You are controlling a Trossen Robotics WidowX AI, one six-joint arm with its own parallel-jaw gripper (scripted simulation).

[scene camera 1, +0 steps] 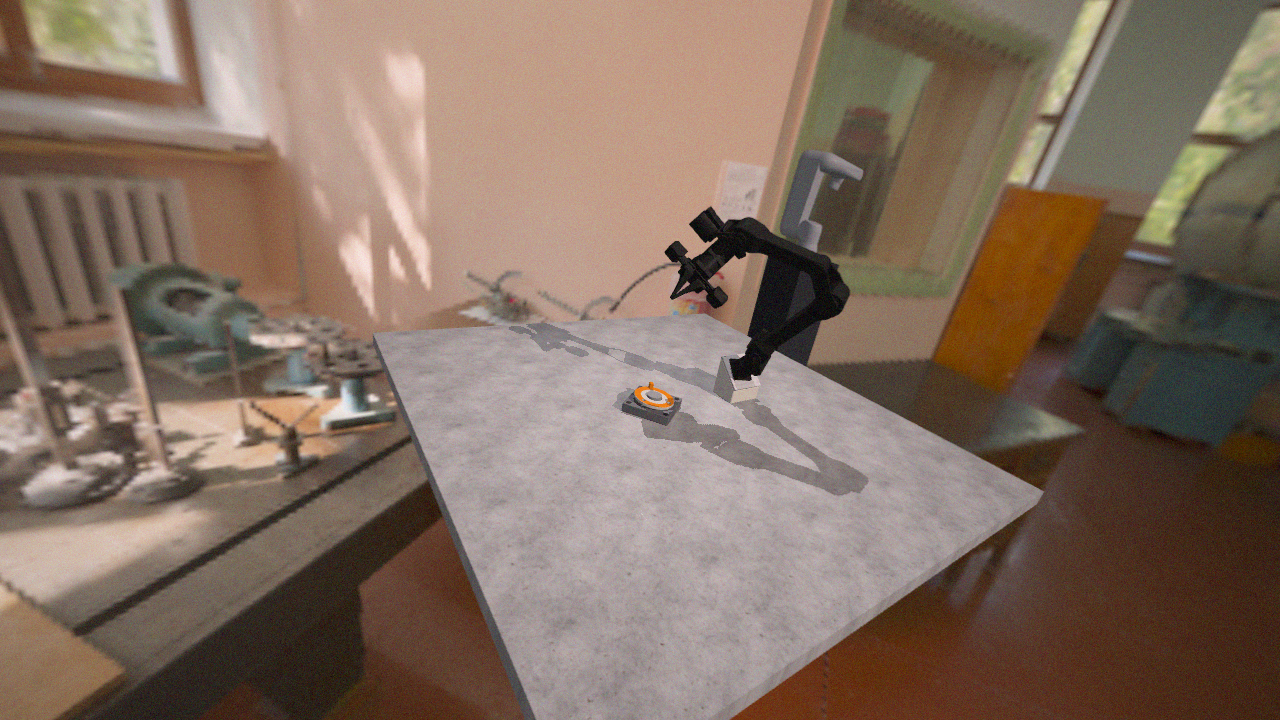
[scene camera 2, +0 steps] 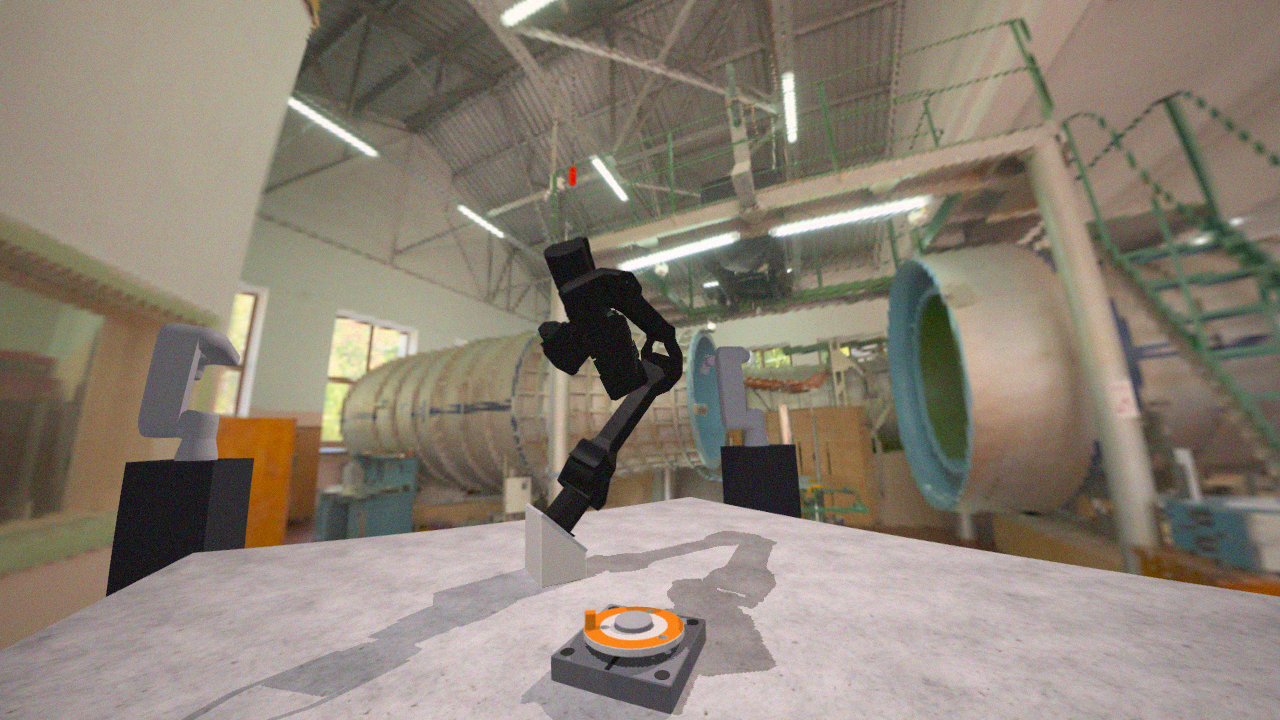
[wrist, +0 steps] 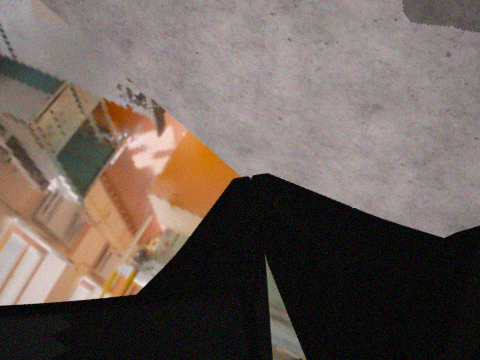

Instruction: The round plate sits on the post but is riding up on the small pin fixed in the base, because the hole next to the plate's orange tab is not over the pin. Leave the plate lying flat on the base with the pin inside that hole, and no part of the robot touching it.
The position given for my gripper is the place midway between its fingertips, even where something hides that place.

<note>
My gripper [scene camera 2: 633,375] is shut, with nothing in its grasp. I also see a square base [scene camera 1: 630,405].
My gripper shows as well in scene camera 1 [scene camera 1: 671,298] and in the wrist view [wrist: 252,193].
</note>
